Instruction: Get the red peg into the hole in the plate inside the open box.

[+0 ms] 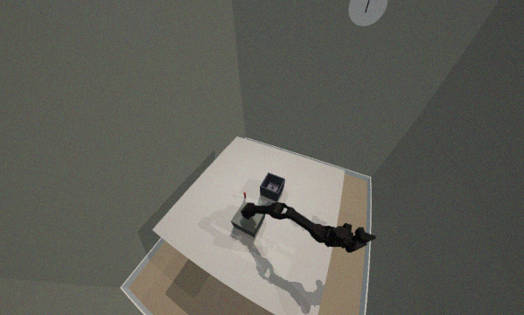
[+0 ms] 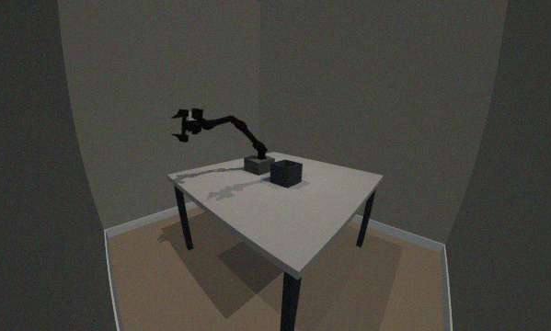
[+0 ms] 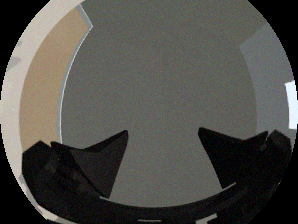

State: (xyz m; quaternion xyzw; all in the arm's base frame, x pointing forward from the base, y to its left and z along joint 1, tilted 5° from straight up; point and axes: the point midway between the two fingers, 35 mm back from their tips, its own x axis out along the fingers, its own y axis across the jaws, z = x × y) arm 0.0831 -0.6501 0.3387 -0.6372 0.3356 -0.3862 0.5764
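Right now my gripper tip is 20 mm short of the red peg, 840 mm to the right of it and 370 mm above it.
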